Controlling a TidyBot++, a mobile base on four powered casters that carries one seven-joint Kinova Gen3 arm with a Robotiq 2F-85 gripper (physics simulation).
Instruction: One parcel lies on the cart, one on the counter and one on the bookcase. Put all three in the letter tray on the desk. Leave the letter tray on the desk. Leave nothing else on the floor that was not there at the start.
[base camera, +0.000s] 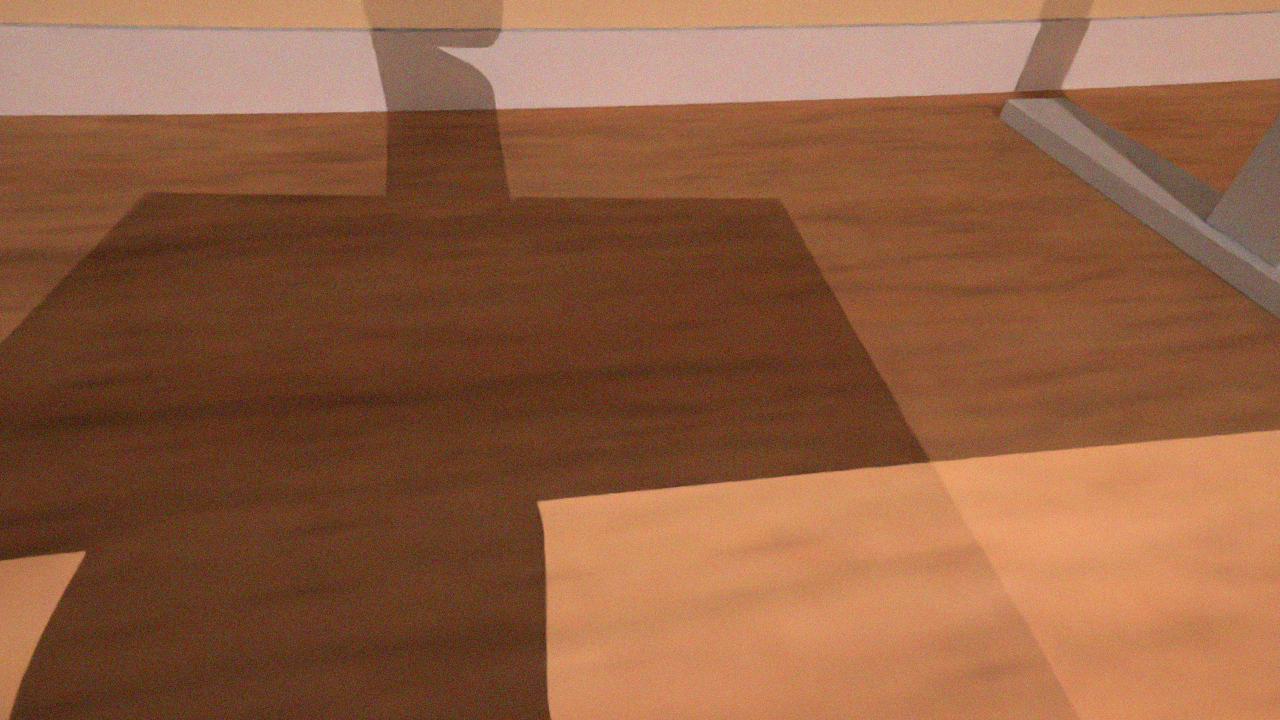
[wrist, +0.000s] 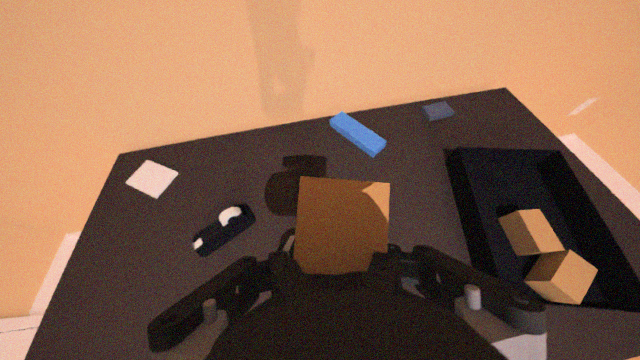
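Frame: origin at the arm's base, x ahead, y left, z up, level; millimetres.
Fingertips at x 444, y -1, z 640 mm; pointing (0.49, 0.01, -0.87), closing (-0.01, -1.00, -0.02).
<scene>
A point is followed by its place in that frame.
My gripper (wrist: 331, 243) @[x 444, y -1, z 640 mm] is shut on a brown parcel (wrist: 342, 225) @[x 442, y -9, z 708 mm] and holds it above the dark desk top (wrist: 165, 280) @[x 436, y 431, z 324 mm], left of the letter tray. The black letter tray (wrist: 462, 210) @[x 547, y -339, z 342 mm] stands at the right of the desk in the wrist view. Two tan parcels (wrist: 532, 231) @[x 475, y -433, z 387 mm] (wrist: 562, 277) @[x 385, y -439, z 386 mm] lie inside it, close together at its near end. The gripper and the parcels do not show in the base camera view.
On the desk lie a white square (wrist: 152, 178) @[x 746, y 582, z 333 mm], a black stapler-like object (wrist: 223, 230) @[x 543, y 277, z 360 mm], a blue bar (wrist: 358, 134) @[x 824, y -117, z 354 mm] and a small dark blue block (wrist: 438, 111) @[x 903, y -412, z 342 mm]. A wall runs behind the desk. A grey desk foot (base camera: 1136, 197) @[x 728, y -572, z -379 mm] stands at the right in the base camera view.
</scene>
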